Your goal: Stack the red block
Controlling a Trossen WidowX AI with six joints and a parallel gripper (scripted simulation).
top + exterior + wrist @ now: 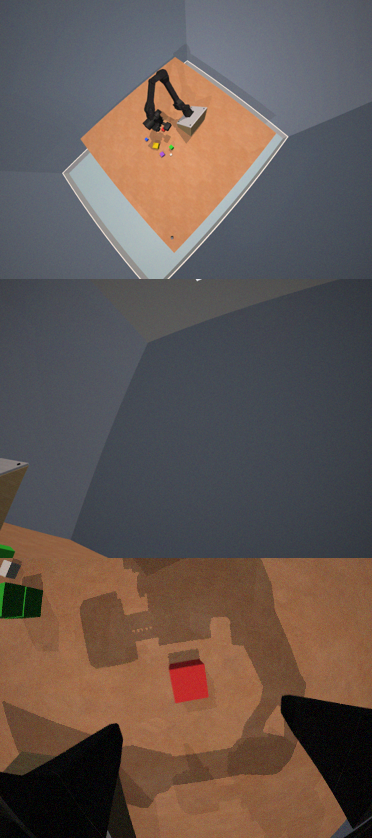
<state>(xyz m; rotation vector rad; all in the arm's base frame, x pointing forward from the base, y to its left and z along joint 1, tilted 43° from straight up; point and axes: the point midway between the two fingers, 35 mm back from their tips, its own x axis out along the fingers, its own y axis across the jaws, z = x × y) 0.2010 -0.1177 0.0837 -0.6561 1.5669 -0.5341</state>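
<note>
The red block is 8 cm below my gripper tip. The rest, counted from my gripper tip: blue block (16 cm ahead, 8 cm below, 7 cm to the right); purple block (18 cm ahead, 13 cm to the left, 7 cm below); yellow block (16 cm ahead, 7 cm below, 4 cm to the left).
</note>
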